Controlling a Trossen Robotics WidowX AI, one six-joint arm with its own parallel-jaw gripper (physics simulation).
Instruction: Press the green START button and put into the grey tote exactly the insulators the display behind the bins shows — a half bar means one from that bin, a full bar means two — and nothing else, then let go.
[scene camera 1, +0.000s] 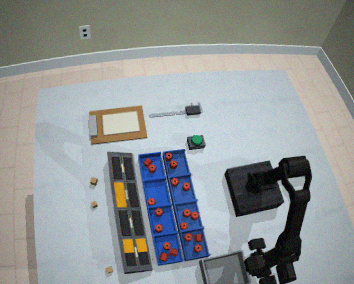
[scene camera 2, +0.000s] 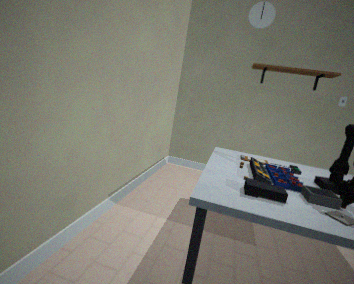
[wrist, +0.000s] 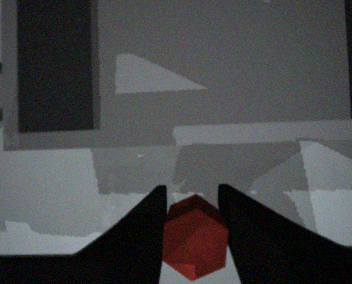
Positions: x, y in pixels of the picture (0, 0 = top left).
Scene:
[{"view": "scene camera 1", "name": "clipboard with cream pad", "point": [127, 123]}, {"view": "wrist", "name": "gripper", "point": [192, 193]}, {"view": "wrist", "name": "grey tote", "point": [81, 81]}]

